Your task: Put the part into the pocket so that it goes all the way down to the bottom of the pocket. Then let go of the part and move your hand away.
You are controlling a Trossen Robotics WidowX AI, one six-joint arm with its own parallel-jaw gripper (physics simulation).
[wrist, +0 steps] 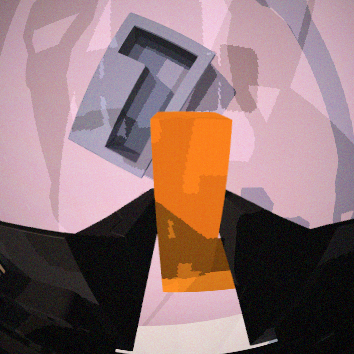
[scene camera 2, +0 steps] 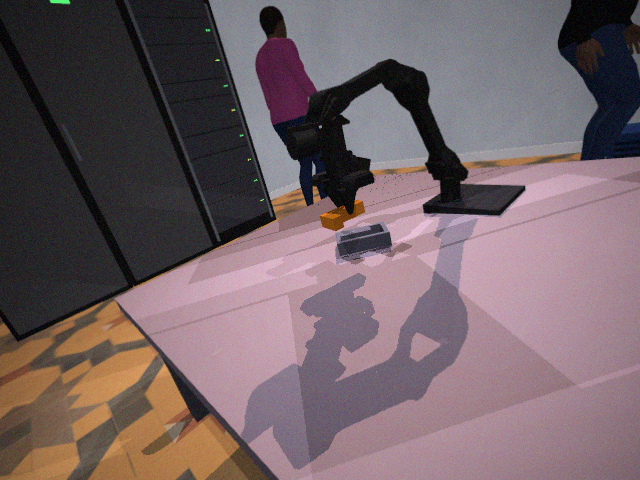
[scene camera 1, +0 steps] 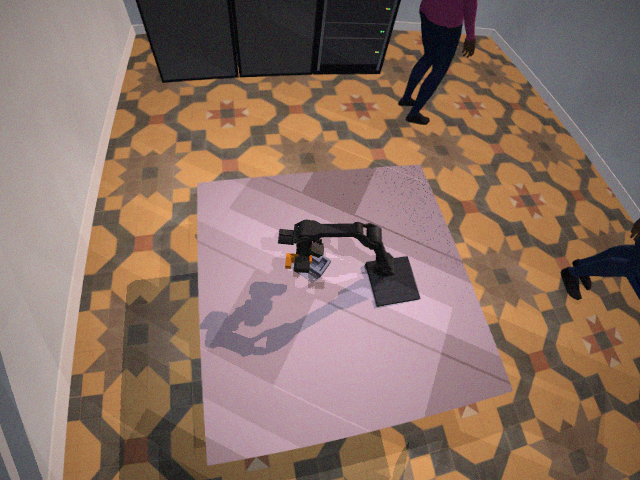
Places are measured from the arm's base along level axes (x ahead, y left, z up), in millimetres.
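Where they show: gripper, fingertip midpoint: [wrist: 186,195] [scene camera 2: 347,213] [scene camera 1: 301,259]; arm's base, origin of the base link: [scene camera 2: 450,198] [scene camera 1: 382,270].
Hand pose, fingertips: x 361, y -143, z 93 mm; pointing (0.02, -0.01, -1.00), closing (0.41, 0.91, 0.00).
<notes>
Things, the pixels of their centre, and the offset from my fingertips. Level surfaces: height alone.
- orange part, body centre: [wrist: 212,216] [scene camera 2: 346,214] [scene camera 1: 298,261] 17 mm ahead, 9 mm left, 3 mm up
- grey pocket block, body centre: [wrist: 136,93] [scene camera 2: 362,238] [scene camera 1: 313,260] 70 mm back, 16 mm right, 99 mm down
- pink table, its level: 117 mm down
My gripper [wrist: 186,195] [scene camera 2: 348,202] [scene camera 1: 302,263] is shut on the orange part [wrist: 191,168] [scene camera 2: 341,215] [scene camera 1: 290,260], a long block held a little above the table. The grey pocket block [wrist: 102,105] [scene camera 2: 363,239] [scene camera 1: 320,267] lies flat on the pink table, just beside the part and below it. Its recess [wrist: 147,88] is shaped like a 7 and looks empty in the wrist view. The part hangs beside the block, its far end over the block's near corner, not in the recess.
The arm's black base plate [scene camera 1: 394,283] [scene camera 2: 477,197] stands on the pink table [scene camera 1: 347,371] [scene camera 2: 485,324]. Dark server cabinets [scene camera 1: 270,35] [scene camera 2: 151,143] line the back wall. A person in a magenta top [scene camera 2: 285,86] [scene camera 1: 437,52] stands on the patterned floor beyond the table.
</notes>
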